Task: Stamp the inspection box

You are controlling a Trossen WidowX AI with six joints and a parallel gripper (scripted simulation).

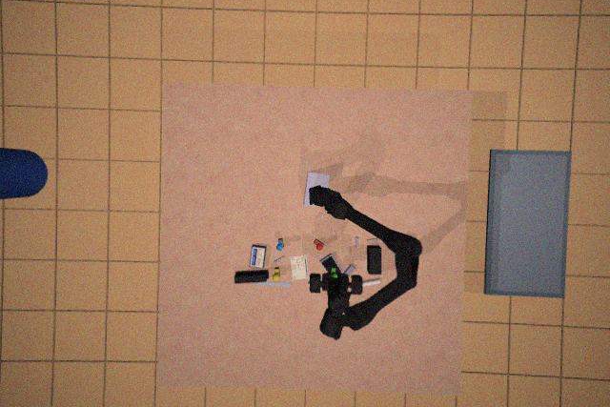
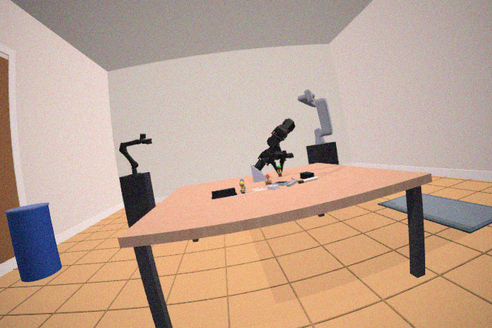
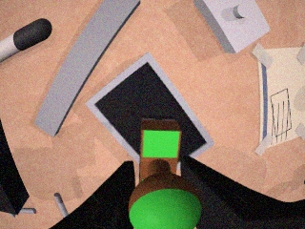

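My gripper tip is 14 cm to the left of the cream card and 7 cm above it. Also, from my gripper tip: grey box: 8 cm ahead, 7 cm to the right, 6 cm below; then grey bar: 7 cm below, 5 cm to the left, 5 cm ahead; then ink pad: 7 cm below.
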